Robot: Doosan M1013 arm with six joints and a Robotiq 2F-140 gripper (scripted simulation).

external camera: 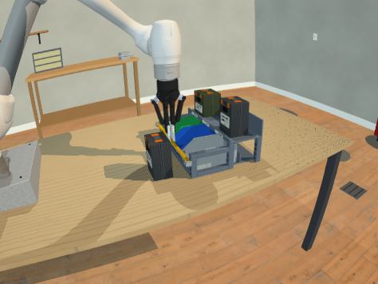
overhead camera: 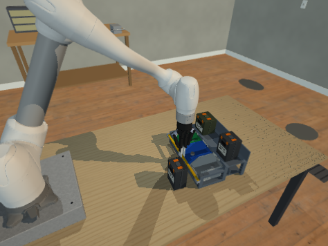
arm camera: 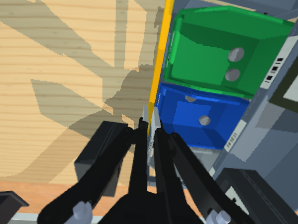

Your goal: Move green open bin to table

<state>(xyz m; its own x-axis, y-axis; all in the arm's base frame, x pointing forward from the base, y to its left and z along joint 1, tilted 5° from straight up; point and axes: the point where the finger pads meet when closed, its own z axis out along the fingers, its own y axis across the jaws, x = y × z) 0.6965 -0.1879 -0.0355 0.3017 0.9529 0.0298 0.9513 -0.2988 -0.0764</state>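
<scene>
Now: hand 3 cm above the thin yellow bar. The rest, counted from my hand: green open bin 13 cm ahead, 8 cm to the left, 5 cm below; then grey bin 7 cm ahead, 14 cm to the right, 5 cm below; then blue bin 10 cm ahead, 3 cm to the right, 5 cm below.
</scene>
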